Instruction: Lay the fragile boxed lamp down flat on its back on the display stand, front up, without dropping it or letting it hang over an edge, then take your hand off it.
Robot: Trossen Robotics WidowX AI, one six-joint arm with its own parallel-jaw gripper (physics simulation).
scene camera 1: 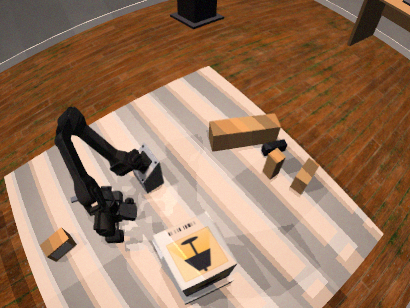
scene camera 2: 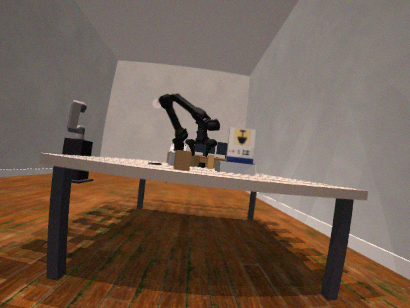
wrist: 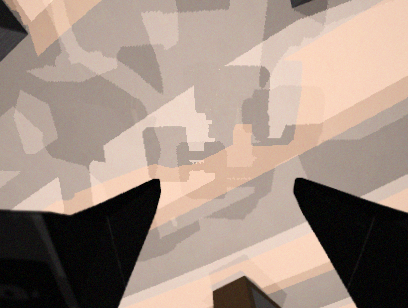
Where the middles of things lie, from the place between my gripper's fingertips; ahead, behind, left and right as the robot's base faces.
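Labels:
Boxed lamp (scene camera 1: 196, 253): from my hand, 13 cm to the left, 28 cm ahead, 11 cm above.

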